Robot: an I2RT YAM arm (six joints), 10 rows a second.
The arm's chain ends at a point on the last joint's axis. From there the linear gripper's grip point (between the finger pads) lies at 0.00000 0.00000 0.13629 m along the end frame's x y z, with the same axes.
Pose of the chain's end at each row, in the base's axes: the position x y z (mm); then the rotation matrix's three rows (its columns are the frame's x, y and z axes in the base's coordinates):
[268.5, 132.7, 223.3], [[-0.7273, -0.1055, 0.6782], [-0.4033, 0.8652, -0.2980], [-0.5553, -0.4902, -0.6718]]
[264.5, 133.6, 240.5], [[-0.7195, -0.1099, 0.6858], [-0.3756, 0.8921, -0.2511], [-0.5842, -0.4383, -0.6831]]
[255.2, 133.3, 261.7], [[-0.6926, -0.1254, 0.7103], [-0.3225, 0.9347, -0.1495], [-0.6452, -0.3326, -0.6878]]
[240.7, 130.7, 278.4], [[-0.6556, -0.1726, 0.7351], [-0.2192, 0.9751, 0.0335], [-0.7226, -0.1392, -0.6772]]
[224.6, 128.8, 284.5], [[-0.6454, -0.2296, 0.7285], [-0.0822, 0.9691, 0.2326], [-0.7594, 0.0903, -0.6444]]
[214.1, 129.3, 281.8], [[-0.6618, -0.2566, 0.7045], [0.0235, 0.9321, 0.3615], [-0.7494, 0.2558, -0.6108]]
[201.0, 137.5, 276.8], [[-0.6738, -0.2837, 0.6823], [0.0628, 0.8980, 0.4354], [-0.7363, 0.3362, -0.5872]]
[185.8, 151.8, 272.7], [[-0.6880, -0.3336, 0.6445], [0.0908, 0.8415, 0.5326], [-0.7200, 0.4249, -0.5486]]
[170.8, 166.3, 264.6], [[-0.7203, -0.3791, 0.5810], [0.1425, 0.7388, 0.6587], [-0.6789, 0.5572, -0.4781]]
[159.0, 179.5, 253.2], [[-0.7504, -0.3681, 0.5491], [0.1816, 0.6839, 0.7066], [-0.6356, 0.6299, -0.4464]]
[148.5, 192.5, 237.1], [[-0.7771, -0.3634, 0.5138], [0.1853, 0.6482, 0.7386], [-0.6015, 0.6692, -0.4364]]
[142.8, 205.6, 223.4], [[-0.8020, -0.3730, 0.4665], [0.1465, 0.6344, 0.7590], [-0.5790, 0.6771, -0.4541]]
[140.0, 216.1, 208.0], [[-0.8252, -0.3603, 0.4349], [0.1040, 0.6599, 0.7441], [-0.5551, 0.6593, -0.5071]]
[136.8, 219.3, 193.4], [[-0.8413, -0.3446, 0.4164], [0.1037, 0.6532, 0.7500], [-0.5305, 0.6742, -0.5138]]
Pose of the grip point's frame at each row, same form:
[360.9, 92.1, 131.7], [[-0.7273, -0.1055, 0.6782], [-0.4033, 0.8652, -0.2980], [-0.5553, -0.4902, -0.6718]]
[358.0, 99.4, 147.4], [[-0.7195, -0.1099, 0.6858], [-0.3756, 0.8921, -0.2511], [-0.5842, -0.4383, -0.6831]]
[352.0, 112.9, 168.0], [[-0.6926, -0.1254, 0.7103], [-0.3225, 0.9347, -0.1495], [-0.6452, -0.3326, -0.6878]]
[340.9, 135.3, 186.1], [[-0.6556, -0.1726, 0.7351], [-0.2192, 0.9751, 0.0335], [-0.7226, -0.1392, -0.6772]]
[323.9, 160.5, 196.7], [[-0.6454, -0.2296, 0.7285], [-0.0822, 0.9691, 0.2326], [-0.7594, 0.0903, -0.6444]]
[310.1, 178.6, 198.6], [[-0.6618, -0.2566, 0.7045], [0.0235, 0.9321, 0.3615], [-0.7494, 0.2558, -0.6108]]
[294.0, 196.8, 196.8], [[-0.6738, -0.2837, 0.6823], [0.0628, 0.8980, 0.4354], [-0.7363, 0.3362, -0.5872]]
[273.6, 224.4, 197.9], [[-0.6880, -0.3336, 0.6445], [0.0908, 0.8415, 0.5326], [-0.7200, 0.4249, -0.5486]]
[250.0, 256.1, 199.4], [[-0.7203, -0.3791, 0.5810], [0.1425, 0.7388, 0.6587], [-0.6789, 0.5572, -0.4781]]
[233.8, 275.8, 192.4], [[-0.7504, -0.3681, 0.5491], [0.1816, 0.6839, 0.7066], [-0.6356, 0.6299, -0.4464]]
[218.5, 293.2, 177.6], [[-0.7771, -0.3634, 0.5138], [0.1853, 0.6482, 0.7386], [-0.6015, 0.6692, -0.4364]]
[206.4, 309.0, 161.5], [[-0.8020, -0.3730, 0.4665], [0.1465, 0.6344, 0.7590], [-0.5790, 0.6771, -0.4541]]
[199.3, 317.5, 138.9], [[-0.8252, -0.3603, 0.4349], [0.1040, 0.6599, 0.7441], [-0.5551, 0.6593, -0.5071]]
[193.6, 321.5, 123.4], [[-0.8413, -0.3446, 0.4164], [0.1037, 0.6532, 0.7500], [-0.5305, 0.6742, -0.5138]]

